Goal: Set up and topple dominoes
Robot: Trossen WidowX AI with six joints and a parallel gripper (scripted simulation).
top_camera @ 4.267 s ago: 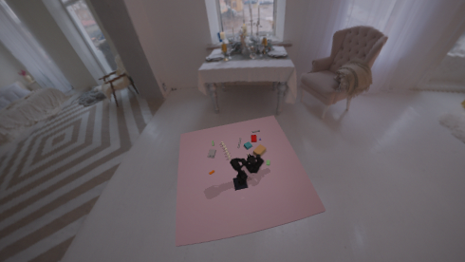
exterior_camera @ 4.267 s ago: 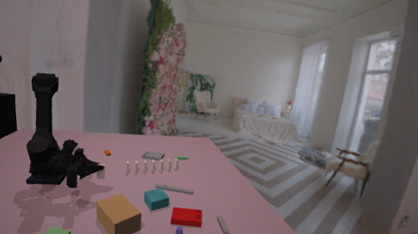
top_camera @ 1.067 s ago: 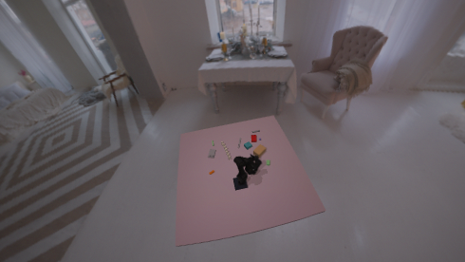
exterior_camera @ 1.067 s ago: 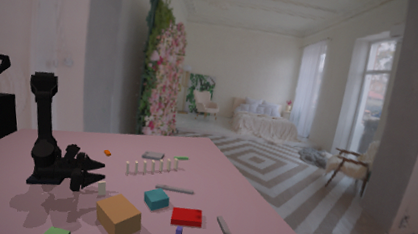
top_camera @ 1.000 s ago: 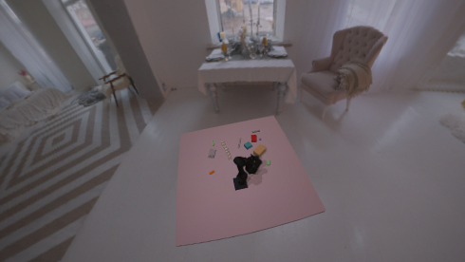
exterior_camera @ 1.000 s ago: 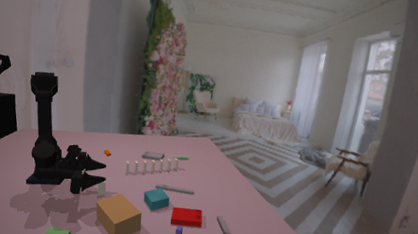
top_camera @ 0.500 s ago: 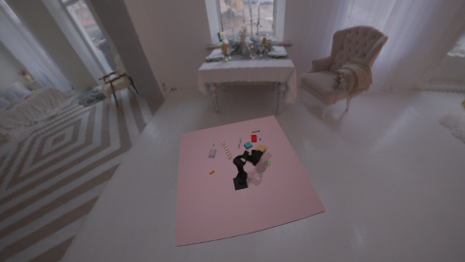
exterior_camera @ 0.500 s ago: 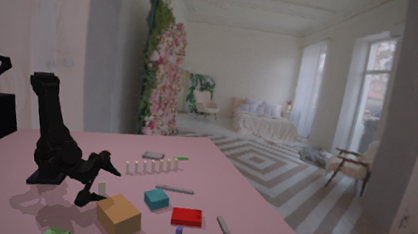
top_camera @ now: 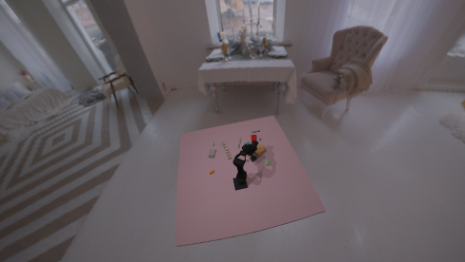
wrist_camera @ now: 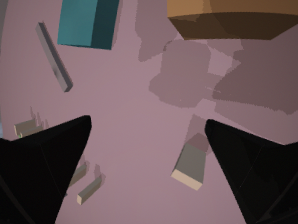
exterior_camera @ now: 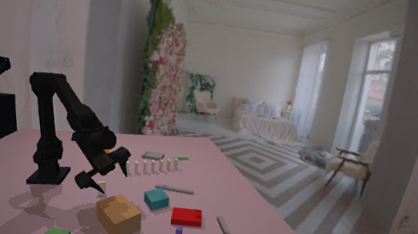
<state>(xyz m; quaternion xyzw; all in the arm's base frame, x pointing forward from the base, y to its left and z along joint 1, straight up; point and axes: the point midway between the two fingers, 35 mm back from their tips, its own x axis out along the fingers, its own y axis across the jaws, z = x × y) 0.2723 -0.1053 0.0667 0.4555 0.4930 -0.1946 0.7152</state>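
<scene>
The tan cube is 14 cm to the right of my gripper tip, 4 cm ahead of it and 2 cm below it. The rest, counted from my gripper tip: green tile: 20 cm to the right, 11 cm behind, 5 cm below; teal block: 15 cm ahead, 4 cm below, 2 cm to the right; grey bar: 21 cm ahead, 7 cm to the left, 5 cm below.
</scene>
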